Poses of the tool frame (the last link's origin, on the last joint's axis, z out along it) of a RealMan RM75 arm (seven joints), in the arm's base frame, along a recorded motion.
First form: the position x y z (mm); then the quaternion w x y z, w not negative.
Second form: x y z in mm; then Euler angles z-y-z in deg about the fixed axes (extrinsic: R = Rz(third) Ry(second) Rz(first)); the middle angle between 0 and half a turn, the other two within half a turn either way. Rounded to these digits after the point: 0 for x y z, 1 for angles.
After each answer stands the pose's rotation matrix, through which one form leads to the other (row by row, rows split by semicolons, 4 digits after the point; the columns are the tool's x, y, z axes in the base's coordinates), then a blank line. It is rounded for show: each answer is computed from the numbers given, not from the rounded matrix.
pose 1, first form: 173 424 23 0.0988 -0.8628 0.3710 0.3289
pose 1, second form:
173 424 23 6.5 139.8 140.0
0.5084 -0.7052 -0.4942; -0.5752 -0.7052 0.4145; -0.6409 0.0736 -0.7641

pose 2, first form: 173 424 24 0.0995 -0.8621 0.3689 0.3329
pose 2, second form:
173 424 24 6.5 139.3 140.2
0.5062 -0.7023 -0.5006; -0.5698 -0.7080 0.4172; -0.6474 0.0741 -0.7586

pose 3, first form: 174 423 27 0.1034 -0.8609 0.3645 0.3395
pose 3, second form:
174 423 27 6.0 138.4 140.1
0.5037 -0.6978 -0.5092; -0.5574 -0.7129 0.4255; -0.6600 0.0695 -0.7481

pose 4, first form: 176 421 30 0.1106 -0.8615 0.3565 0.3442
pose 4, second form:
176 421 30 4.7 137.6 139.7
0.5089 -0.6904 -0.5142; -0.5381 -0.7213 0.4360; -0.6719 0.0549 -0.7386

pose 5, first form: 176 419 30 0.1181 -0.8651 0.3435 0.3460
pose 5, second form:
176 419 30 2.8 137.1 139.5
0.5246 -0.6760 -0.5175; -0.5126 -0.7361 0.4420; -0.6797 0.0334 -0.7327

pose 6, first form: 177 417 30 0.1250 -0.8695 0.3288 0.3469
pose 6, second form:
177 417 30 0.9 136.7 139.5
0.5431 -0.6584 -0.5210; -0.4850 -0.7526 0.4454; -0.6854 0.0107 -0.7281

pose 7, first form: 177 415 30 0.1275 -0.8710 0.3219 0.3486
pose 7, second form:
177 415 30 0.2 136.4 139.6
0.5497 -0.6496 -0.5252; -0.4718 -0.7603 0.4465; -0.6893 0.0023 -0.7245

